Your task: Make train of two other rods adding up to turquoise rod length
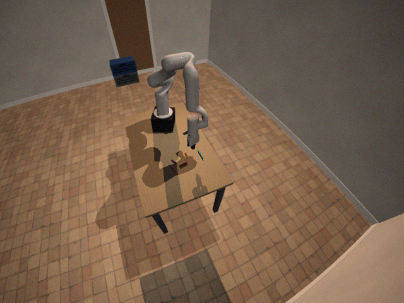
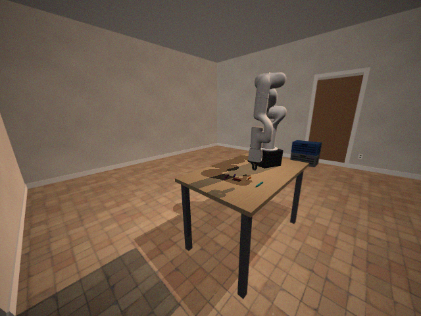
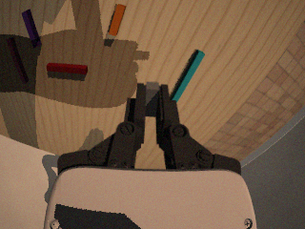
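Now: hand 3 cm past the orange rod, 5 cm to the left of it and 12 cm above it. From my hand the other things lie so: grey rod 2 cm below; turquoise rod 3 cm ahead, 6 cm to the left, 12 cm below; red rod 5 cm ahead, 12 cm to the right, 12 cm below.
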